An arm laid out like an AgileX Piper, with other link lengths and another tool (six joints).
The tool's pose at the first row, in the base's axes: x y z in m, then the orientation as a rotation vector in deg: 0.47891 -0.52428 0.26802 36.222 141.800 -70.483
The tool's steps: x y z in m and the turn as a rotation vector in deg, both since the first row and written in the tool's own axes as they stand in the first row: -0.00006 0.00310 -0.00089 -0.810 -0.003 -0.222; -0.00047 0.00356 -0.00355 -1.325 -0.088 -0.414; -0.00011 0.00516 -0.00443 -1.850 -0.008 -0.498; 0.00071 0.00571 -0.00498 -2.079 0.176 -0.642; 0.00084 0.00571 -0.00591 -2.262 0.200 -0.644; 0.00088 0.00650 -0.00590 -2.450 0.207 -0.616; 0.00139 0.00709 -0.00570 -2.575 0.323 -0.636; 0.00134 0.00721 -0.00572 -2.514 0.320 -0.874; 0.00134 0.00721 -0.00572 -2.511 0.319 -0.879
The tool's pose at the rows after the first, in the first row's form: 0.48048 -0.52192 0.26648 35.752 142.305 -69.499; 0.48087 -0.51963 0.26792 35.330 142.585 -68.893; 0.48131 -0.51797 0.26719 35.157 142.936 -68.230; 0.48085 -0.51703 0.26677 35.069 143.275 -67.973; 0.48067 -0.51624 0.26726 35.037 143.376 -67.732; 0.48104 -0.51582 0.26671 35.026 143.447 -67.473; 0.48092 -0.51554 0.26596 35.058 143.609 -67.311; 0.48102 -0.51547 0.26591 34.794 143.725 -67.477; 0.48102 -0.51547 0.26591 34.789 143.726 -67.482
